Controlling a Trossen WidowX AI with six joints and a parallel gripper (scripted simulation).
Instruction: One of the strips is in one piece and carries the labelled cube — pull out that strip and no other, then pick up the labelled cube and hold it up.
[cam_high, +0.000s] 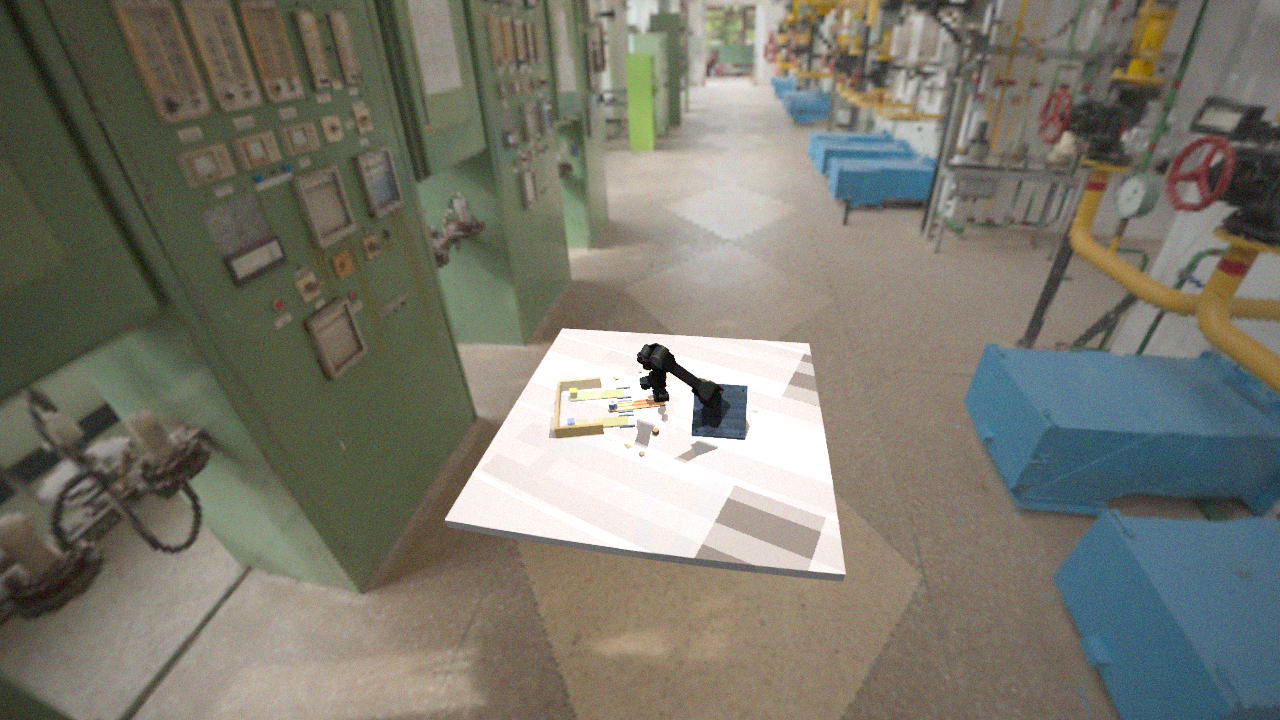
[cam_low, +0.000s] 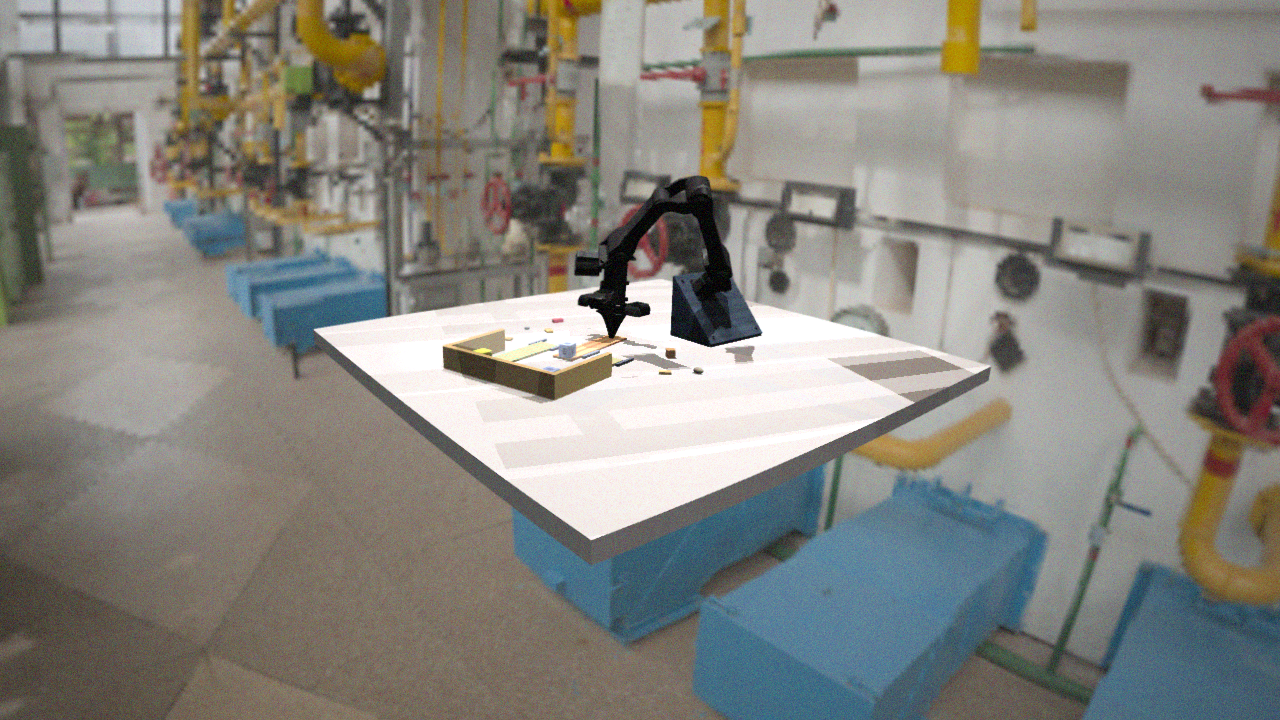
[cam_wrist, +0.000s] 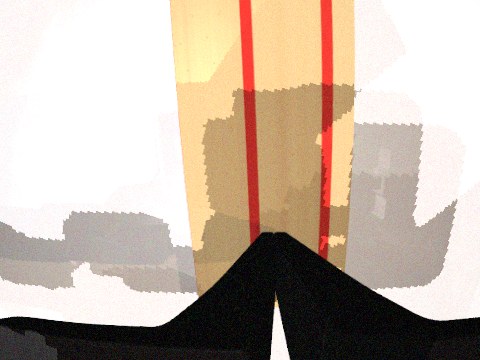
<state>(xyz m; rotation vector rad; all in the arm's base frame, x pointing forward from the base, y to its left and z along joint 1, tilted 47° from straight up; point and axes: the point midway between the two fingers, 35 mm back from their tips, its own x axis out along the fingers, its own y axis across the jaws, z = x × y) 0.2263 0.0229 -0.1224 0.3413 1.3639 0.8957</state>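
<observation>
The pale yellow strip is 170 mm to the left of my gripper tip and 160 mm ahead of it.
</observation>
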